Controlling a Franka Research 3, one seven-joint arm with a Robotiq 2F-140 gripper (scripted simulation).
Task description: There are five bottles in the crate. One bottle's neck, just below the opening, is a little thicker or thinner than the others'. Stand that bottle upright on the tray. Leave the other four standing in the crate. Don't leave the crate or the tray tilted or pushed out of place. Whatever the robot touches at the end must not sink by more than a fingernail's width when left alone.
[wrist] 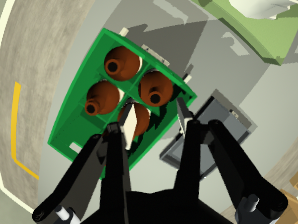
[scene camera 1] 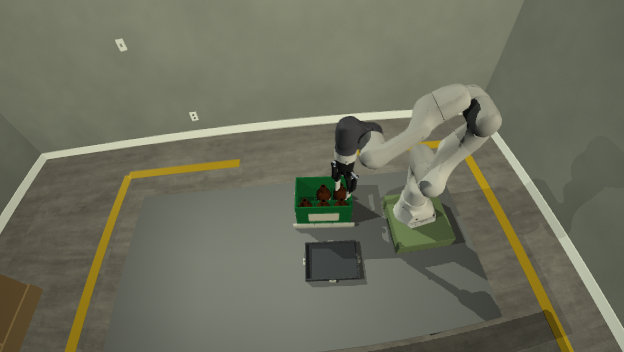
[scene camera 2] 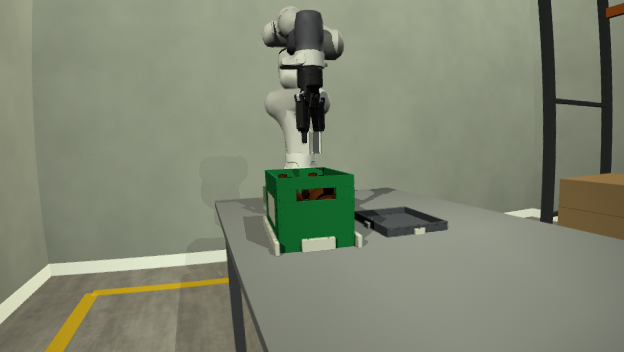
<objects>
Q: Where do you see a bottle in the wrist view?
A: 102, 97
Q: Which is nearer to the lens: the bottle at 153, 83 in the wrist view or the green crate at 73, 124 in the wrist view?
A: The bottle.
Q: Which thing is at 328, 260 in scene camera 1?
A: A dark grey tray.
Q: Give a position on a green crate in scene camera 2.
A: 296, 220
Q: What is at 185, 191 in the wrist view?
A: My gripper.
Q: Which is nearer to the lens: the bottle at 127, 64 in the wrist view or the green crate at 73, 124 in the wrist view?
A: The bottle.
</objects>
